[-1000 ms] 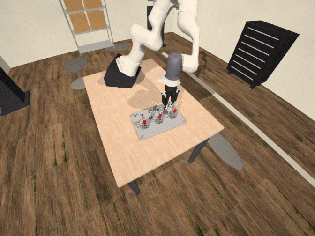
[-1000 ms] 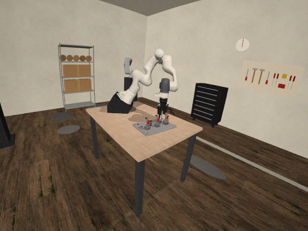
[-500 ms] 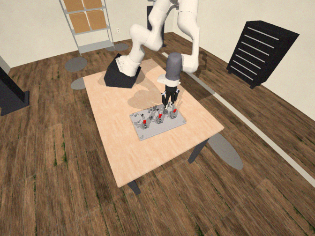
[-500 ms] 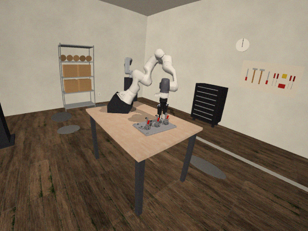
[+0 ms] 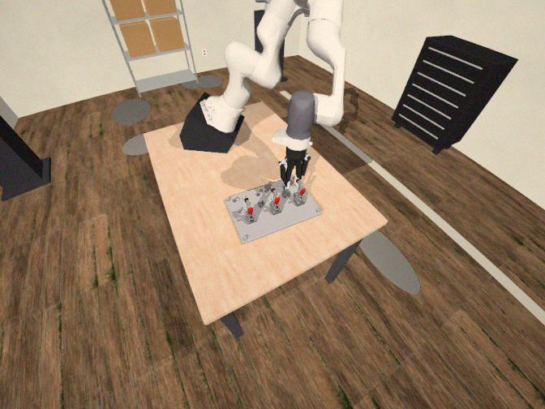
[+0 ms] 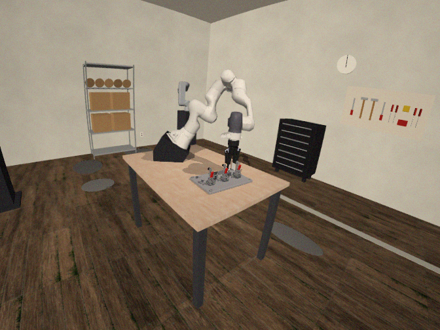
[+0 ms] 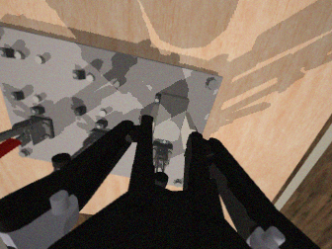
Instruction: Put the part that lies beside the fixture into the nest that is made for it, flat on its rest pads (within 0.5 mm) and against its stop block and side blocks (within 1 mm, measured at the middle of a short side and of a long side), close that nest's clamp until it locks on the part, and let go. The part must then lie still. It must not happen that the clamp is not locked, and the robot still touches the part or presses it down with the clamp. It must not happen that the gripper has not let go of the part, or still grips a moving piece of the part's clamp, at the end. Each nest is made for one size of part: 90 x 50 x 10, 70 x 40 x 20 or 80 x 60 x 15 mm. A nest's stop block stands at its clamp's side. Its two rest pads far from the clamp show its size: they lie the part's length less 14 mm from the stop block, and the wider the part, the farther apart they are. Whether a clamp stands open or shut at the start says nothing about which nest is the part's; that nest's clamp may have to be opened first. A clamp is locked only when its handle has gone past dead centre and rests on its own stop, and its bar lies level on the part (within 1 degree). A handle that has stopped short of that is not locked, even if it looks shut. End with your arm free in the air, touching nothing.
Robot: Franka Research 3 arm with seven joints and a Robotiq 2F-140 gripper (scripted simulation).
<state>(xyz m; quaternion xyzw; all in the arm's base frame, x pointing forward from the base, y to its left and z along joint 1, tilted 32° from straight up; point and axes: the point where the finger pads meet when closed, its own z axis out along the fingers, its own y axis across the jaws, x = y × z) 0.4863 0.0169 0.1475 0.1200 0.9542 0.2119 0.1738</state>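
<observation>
Right now my hand is 30 mm above the grey block. From my hand the other things lie so: plate 20 mm ahead, 120 mm to the right, 50 mm below.
</observation>
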